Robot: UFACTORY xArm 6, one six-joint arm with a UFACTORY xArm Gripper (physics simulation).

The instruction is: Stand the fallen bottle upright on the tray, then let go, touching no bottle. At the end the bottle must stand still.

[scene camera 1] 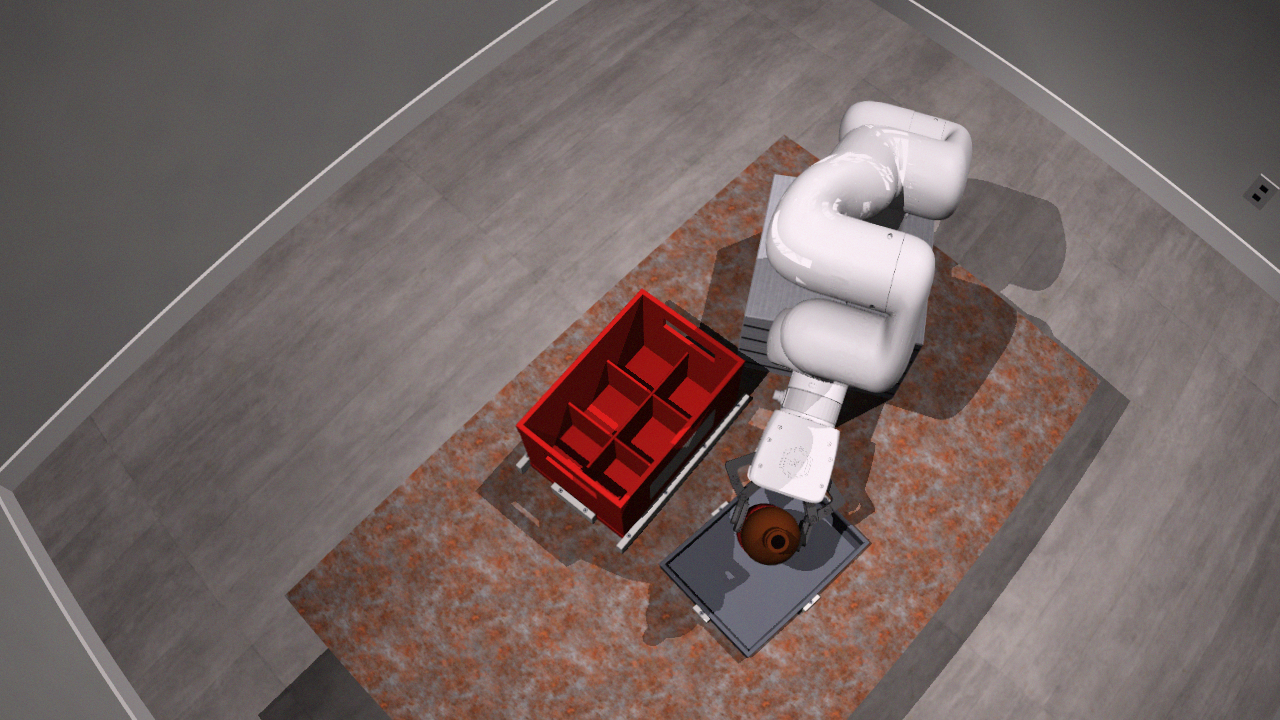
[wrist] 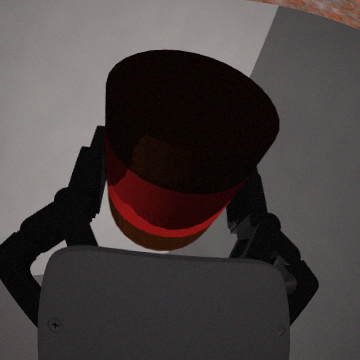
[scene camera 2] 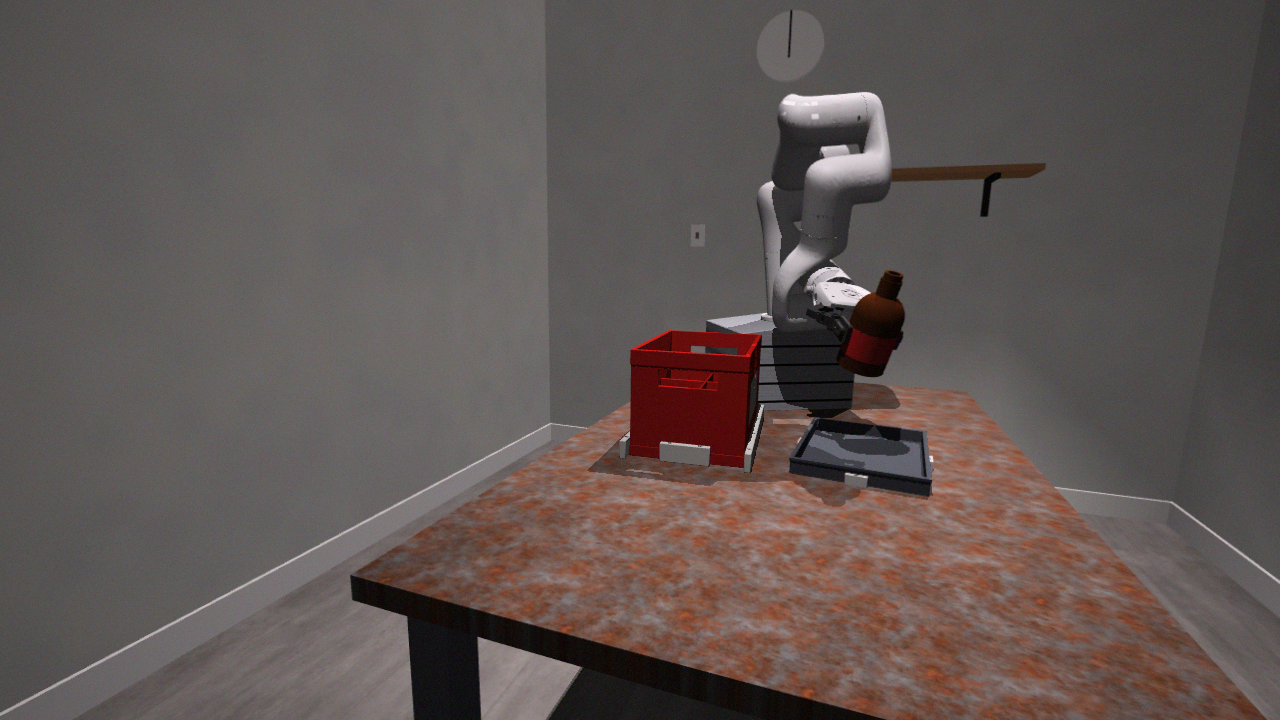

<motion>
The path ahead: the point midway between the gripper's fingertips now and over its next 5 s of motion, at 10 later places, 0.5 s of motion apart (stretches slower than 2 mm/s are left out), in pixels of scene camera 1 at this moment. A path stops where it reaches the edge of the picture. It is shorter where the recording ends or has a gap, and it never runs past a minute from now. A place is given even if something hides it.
The gripper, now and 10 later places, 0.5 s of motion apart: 765, 540; 763, 546; 758, 590; 769, 594; 788, 602; 789, 601; 788, 600; 785, 603; 784, 605; 784, 605; 785, 605
</motion>
